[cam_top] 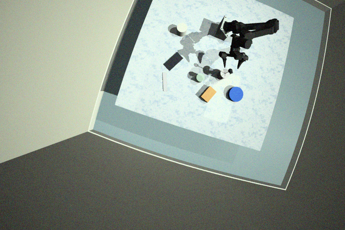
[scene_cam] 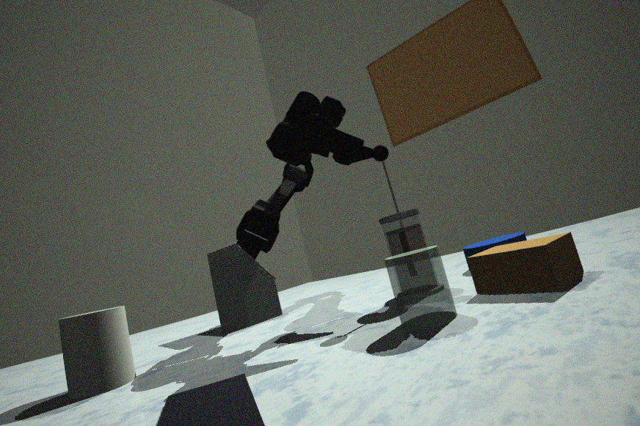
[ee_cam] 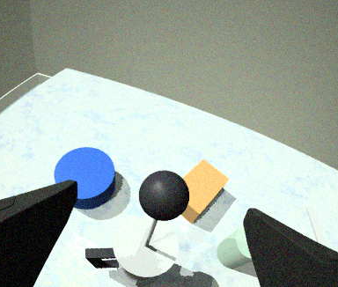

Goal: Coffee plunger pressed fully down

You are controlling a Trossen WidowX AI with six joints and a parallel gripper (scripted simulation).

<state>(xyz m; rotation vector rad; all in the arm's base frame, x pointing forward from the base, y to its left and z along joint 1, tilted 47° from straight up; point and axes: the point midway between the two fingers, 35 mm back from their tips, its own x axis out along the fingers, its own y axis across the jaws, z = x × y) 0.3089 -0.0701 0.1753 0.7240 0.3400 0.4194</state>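
The coffee press is 14 cm below my gripper tip, 2 cm to the left of it and 1 cm ahead of it. Round my gripper tip: blue cylinder (25 cm below, 16 cm to the left, 12 cm ahead); pale green glass cylinder (23 cm below, 16 cm to the right, 9 cm ahead); dark slab (39 cm to the right, 26 cm below, 2 cm ahead).
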